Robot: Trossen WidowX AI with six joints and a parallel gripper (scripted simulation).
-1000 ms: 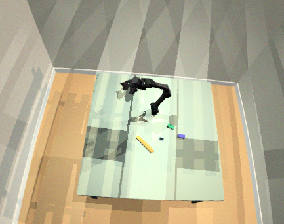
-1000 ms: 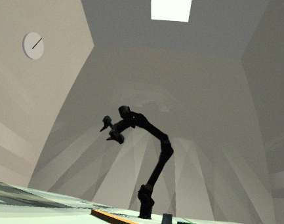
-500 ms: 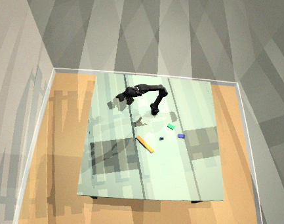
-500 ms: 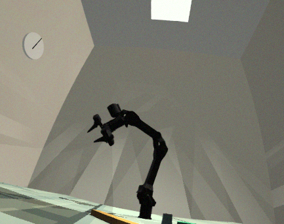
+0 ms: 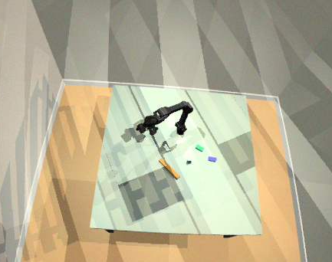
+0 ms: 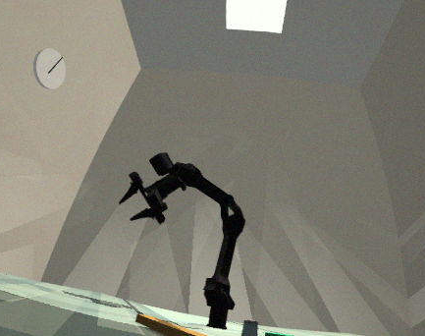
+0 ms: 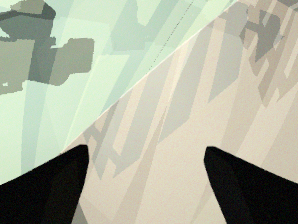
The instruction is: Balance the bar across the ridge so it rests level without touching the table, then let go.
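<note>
My gripper tip is 19 cm short of the bar, 26 cm to the right of it and 28 cm above it. Round my gripper tip: blue-purple block (9 cm ahead, 61 cm to the left, 28 cm below); then green block (51 cm to the left, 28 cm below).
</note>
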